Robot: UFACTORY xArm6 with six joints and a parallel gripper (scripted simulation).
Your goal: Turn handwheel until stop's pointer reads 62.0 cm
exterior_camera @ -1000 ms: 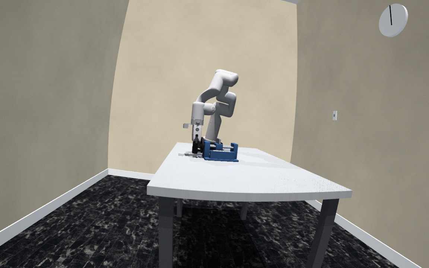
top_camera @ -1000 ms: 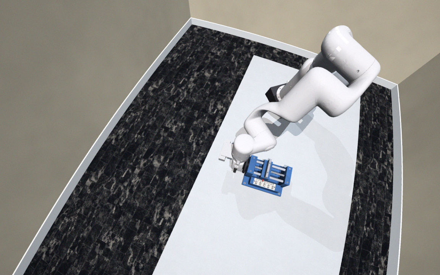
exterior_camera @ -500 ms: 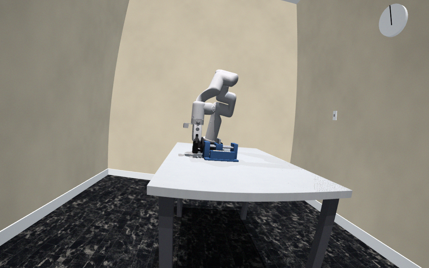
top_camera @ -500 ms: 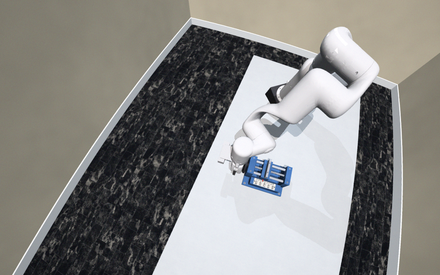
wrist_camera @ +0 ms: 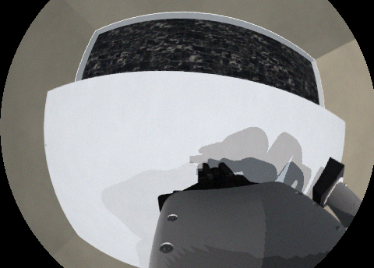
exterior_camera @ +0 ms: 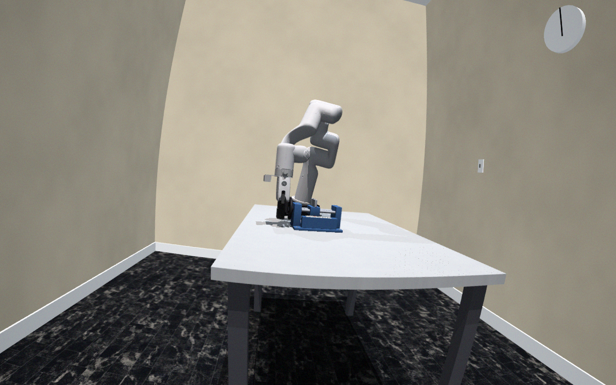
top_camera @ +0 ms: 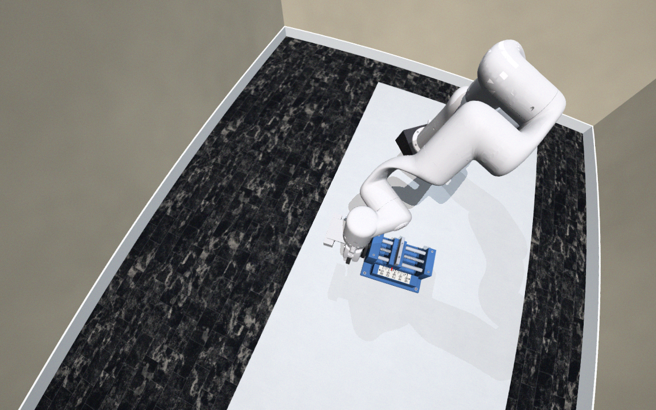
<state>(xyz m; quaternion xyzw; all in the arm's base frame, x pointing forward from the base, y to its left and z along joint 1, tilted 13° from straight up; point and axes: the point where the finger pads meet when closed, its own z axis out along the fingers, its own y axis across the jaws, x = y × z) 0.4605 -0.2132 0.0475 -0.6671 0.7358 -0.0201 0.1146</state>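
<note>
The stop is 140 mm to the left of my hand and 40 mm above it. From my hand the other things lie so: handwheel (20 mm to the left).
</note>
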